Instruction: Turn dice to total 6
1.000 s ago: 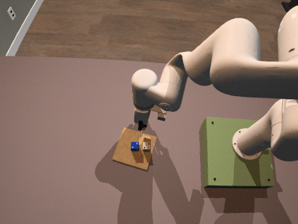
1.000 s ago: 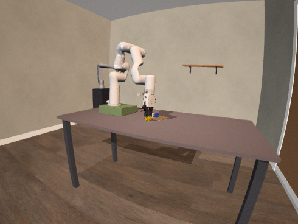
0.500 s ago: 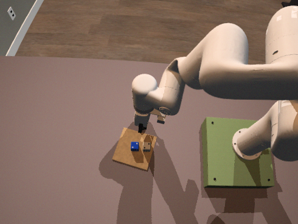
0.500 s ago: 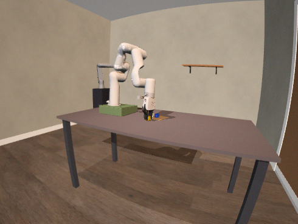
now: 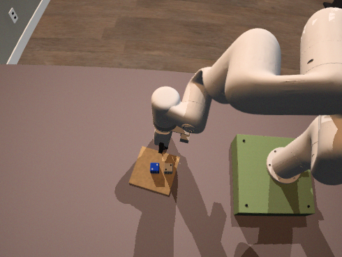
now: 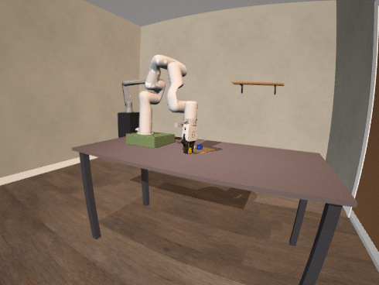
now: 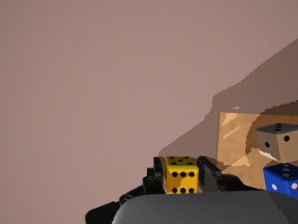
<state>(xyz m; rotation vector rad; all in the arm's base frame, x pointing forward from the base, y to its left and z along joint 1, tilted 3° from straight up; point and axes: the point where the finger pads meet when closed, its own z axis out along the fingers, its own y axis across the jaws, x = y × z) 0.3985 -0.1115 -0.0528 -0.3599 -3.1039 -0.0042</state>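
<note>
Right now the yellow die is 1 cm below my hand. The rest, counted from my hand: blue die: 11 cm to the left, 3 cm ahead; then tan mat: 11 cm to the left, 3 cm ahead, 2 cm below; then white die: 11 cm to the left, 1 cm behind.
</note>
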